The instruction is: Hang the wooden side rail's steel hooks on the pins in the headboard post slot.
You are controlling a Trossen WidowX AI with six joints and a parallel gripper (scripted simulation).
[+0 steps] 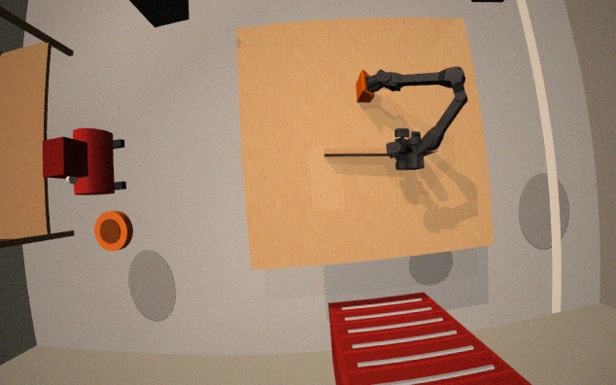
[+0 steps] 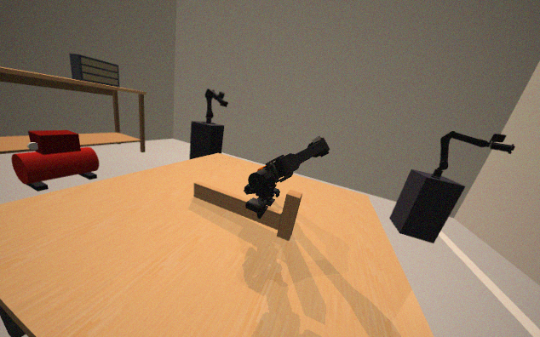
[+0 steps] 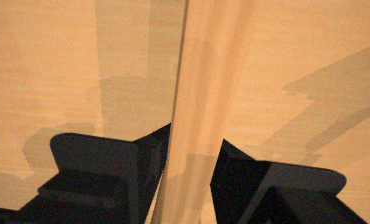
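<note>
Right now my gripper tip is 11 cm to the right of the headboard post, 5 cm below it and 1 cm short of it.
</note>
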